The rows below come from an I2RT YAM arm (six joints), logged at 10 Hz.
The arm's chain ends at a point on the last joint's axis. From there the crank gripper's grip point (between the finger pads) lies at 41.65 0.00 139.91 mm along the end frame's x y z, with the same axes.
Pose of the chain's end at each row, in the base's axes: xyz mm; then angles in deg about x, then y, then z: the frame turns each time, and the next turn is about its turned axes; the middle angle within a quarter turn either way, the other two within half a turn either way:
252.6 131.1 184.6 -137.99 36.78 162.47
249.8 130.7 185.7 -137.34 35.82 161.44
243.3 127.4 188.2 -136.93 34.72 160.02
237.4 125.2 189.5 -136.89 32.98 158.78
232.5 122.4 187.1 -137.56 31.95 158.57
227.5 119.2 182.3 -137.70 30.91 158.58
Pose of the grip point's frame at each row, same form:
304.6 212.7 75.3 -137.99 36.78 162.47
299.7 213.5 76.3 -137.34 35.82 161.44
290.8 210.8 78.2 -136.93 34.72 160.02
281.0 208.8 78.1 -136.89 32.98 158.78
273.6 205.1 74.1 -137.56 31.95 158.57
266.1 202.1 68.5 -137.70 30.91 158.58

